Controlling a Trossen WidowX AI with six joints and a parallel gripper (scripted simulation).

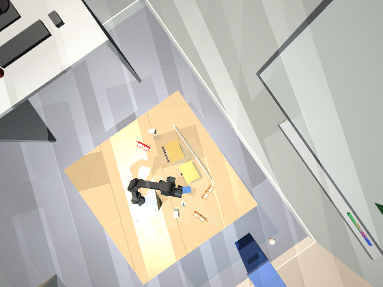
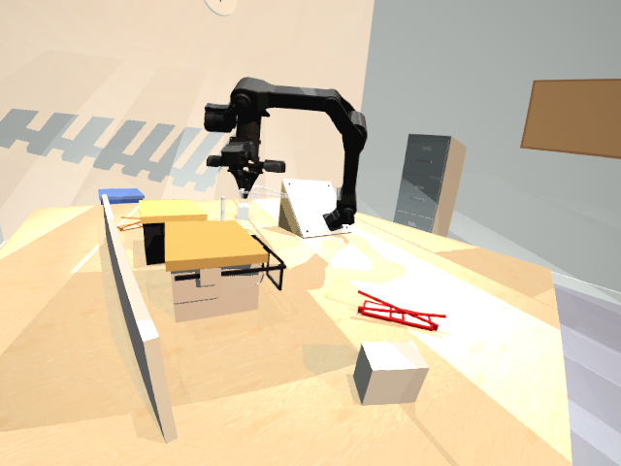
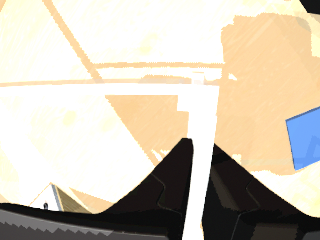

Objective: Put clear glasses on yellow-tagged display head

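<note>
Now: gripper tip 5 cm short of the blue block, 14 cm to the left of it and 12 cm above it. Round my gripper tip: low white wall (29 cm ahead, 11 cm to the left, 7 cm below).
</note>
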